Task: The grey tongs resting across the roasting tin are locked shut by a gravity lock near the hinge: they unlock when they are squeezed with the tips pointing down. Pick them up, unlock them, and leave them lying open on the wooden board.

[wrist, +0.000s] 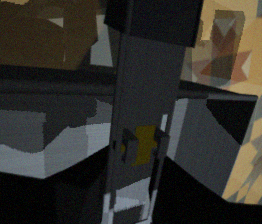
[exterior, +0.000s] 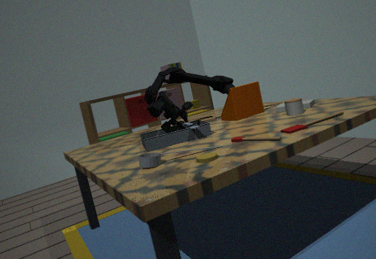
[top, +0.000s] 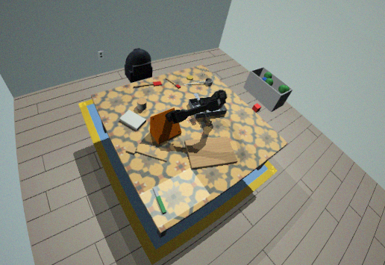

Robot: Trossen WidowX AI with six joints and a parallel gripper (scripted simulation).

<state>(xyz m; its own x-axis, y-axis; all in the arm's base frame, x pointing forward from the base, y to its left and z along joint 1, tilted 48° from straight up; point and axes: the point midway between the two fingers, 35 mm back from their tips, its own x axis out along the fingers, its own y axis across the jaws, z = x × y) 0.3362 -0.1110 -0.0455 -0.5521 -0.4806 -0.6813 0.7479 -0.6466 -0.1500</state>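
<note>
Right now the roasting tin is 10 cm ahead of my gripper tip and 2 cm to the left of it. Also, from my gripper tip: white flat block 53 cm behind, 25 cm to the left, 2 cm below; then yellow lock piece 1 cm ahead, 3 cm to the right, 3 cm above; then wooden board 21 cm behind, 33 cm to the right, 2 cm below.
</note>
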